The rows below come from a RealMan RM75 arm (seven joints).
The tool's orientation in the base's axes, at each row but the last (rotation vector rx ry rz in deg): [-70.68 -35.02 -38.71]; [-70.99 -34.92 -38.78]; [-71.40 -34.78 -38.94]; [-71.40 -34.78 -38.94]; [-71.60 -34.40 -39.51]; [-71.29 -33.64 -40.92]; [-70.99 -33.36 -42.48]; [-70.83 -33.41 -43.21]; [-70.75 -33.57 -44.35]
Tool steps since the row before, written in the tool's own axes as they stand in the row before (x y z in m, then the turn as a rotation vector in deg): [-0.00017 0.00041 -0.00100 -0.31 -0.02 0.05]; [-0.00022 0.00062 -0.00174 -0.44 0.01 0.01]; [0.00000 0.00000 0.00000 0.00 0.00 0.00]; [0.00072 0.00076 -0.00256 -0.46 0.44 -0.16]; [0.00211 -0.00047 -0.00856 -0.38 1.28 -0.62]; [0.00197 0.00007 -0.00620 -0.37 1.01 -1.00]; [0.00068 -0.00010 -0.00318 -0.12 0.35 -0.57]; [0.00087 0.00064 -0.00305 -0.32 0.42 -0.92]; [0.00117 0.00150 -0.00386 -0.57 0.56 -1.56]
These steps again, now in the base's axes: [0.00025 -0.00087 -0.00061 -0.22 0.09 -0.21]; [0.00041 -0.00155 -0.00094 -0.28 0.07 -0.33]; [0.00000 0.00000 0.00000 0.00 0.00 0.00]; [0.00117 -0.00246 -0.00051 0.03 -0.02 -0.66]; [0.00135 -0.00873 0.00001 0.73 -0.34 -1.23]; [0.00144 -0.00634 0.00000 0.54 -0.75 -1.14]; [0.00036 -0.00323 -0.00018 0.19 -0.48 -0.44]; [0.00103 -0.00303 -0.00047 0.12 -0.77 -0.72]; [0.00185 -0.00377 -0.00095 0.07 -1.32 -1.15]
